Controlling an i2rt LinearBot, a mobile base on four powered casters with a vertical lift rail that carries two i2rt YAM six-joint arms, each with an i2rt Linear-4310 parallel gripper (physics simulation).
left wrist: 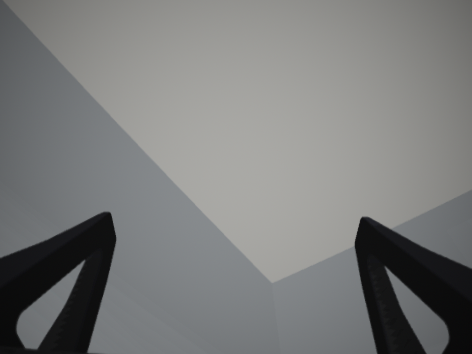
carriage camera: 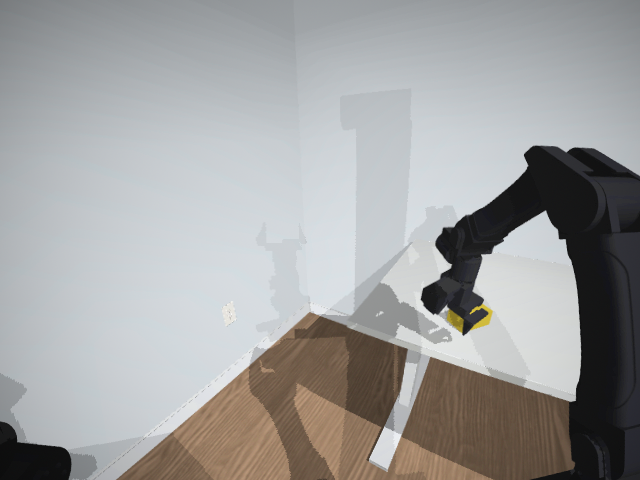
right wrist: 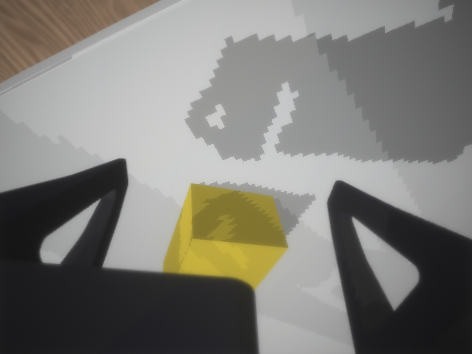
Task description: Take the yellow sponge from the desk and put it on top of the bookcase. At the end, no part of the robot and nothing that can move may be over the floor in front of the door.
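Places are measured from the left arm's base along level axes (x ahead, y left, z up), in metres.
Where they show: left gripper, between the fingertips: (left wrist: 235, 228); right gripper, between the fingertips: (carriage camera: 448, 321) (right wrist: 232, 181).
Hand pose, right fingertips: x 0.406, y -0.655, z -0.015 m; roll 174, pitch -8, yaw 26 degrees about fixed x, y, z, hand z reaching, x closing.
Things, the pixels of their top centre, and the offset from my right fingertips. Level surfaces: height alone.
- white desk, height of its surface: 0.047 m down
- sponge, centre of its top: (right wrist: 218, 284) (carriage camera: 471, 308) 0.047 m ahead, 0.091 m right, 0.002 m down
- wooden floor, height of its surface: 0.767 m down
- wall outlet, centre of its top: (carriage camera: 227, 304) 0.596 m ahead, 0.780 m left, 0.310 m down
The yellow sponge (carriage camera: 469, 318) is a small block lying on the white desk (carriage camera: 506, 310) near its front edge. My right gripper (carriage camera: 457, 310) hangs just above it with its fingers open. In the right wrist view the sponge (right wrist: 225, 234) lies on the desk between and below the two spread fingers of the right gripper (right wrist: 228, 190), touching neither. My left gripper (left wrist: 235, 228) is open and empty, pointing up at the ceiling and a wall corner. The bookcase is not in view.
The desk stands against the right wall, with a white leg (carriage camera: 400, 408) reaching down to the wooden floor (carriage camera: 310, 408). A wall outlet (carriage camera: 228, 312) sits low on the left wall. My right arm's base (carriage camera: 605, 310) fills the right edge.
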